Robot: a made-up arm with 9 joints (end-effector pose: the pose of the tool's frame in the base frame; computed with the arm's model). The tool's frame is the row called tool.
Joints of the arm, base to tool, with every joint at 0 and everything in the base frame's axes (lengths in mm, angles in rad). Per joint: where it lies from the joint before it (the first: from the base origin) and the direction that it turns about. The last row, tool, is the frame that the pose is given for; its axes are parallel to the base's.
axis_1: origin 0.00 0.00 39.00 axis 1 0 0
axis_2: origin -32.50 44.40 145.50 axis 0 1 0
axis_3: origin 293.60 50.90 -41.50 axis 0 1 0
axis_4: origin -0.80 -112.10 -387.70 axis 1 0 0
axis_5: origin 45.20 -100.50 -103.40 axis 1 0 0
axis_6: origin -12.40 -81.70 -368.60 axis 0 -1 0
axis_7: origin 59.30 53.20 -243.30 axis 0 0 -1
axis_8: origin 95.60 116.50 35.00 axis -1 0 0
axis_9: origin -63.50 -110.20 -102.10 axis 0 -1 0
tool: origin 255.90 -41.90 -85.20
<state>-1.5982 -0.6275 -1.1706 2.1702 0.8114 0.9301 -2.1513 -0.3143 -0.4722</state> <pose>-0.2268 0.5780 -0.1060 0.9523 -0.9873 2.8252</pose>
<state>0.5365 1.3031 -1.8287 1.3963 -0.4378 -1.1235 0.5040 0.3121 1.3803</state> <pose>0.5418 0.8690 -0.4826 0.8787 -0.7629 -0.0597</pose>
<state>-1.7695 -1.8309 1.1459 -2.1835 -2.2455 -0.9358 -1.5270 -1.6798 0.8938</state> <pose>-0.3660 0.2806 -0.4643 1.2251 1.9135 -0.0430</pose>
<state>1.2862 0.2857 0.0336 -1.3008 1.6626 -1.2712 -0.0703 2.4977 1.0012</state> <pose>-0.0806 0.8516 0.1538 0.2285 -1.5014 1.6565</pose>
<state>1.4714 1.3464 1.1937 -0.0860 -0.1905 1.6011 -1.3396 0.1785 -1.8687</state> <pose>-0.8157 -0.1324 -0.3034 -0.3992 0.2059 2.3071</pose>
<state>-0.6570 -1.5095 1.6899 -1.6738 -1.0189 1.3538 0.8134 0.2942 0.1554</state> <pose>0.4058 0.3037 0.3390 -2.0194 -0.8712 1.9712</pose>
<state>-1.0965 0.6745 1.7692 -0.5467 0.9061 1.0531 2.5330 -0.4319 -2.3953</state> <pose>-0.7485 0.1240 0.0954 1.0541 -0.7483 -2.0805</pose>
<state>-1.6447 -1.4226 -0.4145 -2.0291 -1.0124 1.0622 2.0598 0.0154 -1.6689</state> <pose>-0.4058 0.8812 0.1570 -1.0761 -2.4859 0.7592</pose>
